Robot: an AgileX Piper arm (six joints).
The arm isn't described. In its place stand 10 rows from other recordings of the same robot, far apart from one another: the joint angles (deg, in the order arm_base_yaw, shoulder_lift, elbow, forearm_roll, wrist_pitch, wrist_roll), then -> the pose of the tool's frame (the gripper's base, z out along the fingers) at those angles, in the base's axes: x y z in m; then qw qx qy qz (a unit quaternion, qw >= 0).
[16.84, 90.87, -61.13, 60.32, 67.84, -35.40] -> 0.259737, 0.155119, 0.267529, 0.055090, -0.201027, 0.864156, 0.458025
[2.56, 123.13, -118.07, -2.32, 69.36, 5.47] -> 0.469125, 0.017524, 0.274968, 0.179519, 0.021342, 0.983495, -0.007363
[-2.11, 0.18, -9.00, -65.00, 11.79, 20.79] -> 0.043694, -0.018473, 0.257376, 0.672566, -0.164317, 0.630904, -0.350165
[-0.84, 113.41, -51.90, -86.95, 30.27, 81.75] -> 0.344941, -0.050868, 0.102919, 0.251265, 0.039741, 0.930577, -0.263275
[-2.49, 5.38, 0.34, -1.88, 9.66, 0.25] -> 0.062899, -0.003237, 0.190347, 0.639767, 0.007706, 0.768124, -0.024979
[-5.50, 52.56, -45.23, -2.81, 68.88, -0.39] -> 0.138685, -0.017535, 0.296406, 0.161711, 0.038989, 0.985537, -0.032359
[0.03, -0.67, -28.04, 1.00, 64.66, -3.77] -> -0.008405, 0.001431, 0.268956, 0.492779, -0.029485, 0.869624, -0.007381
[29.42, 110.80, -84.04, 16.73, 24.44, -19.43] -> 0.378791, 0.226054, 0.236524, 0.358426, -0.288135, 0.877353, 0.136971
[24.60, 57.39, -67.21, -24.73, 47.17, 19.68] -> 0.186592, 0.054723, 0.424289, 0.514505, -0.088514, 0.852775, -0.014974
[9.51, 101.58, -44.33, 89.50, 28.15, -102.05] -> 0.302813, 0.094257, 0.143411, 0.317750, -0.252943, 0.886498, 0.221758
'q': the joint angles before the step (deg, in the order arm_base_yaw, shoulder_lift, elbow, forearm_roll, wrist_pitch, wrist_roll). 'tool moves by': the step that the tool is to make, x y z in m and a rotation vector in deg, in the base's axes. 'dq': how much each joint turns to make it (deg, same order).
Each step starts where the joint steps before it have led.
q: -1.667, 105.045, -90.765, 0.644, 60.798, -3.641
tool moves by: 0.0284, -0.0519, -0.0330, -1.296, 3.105, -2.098
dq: -6.896, 8.726, -6.059, 0.028, 0.363, -5.056
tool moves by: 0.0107, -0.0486, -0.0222, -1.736, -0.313, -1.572
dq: -5.928, 4.956, -2.958, -0.308, -2.617, -4.511
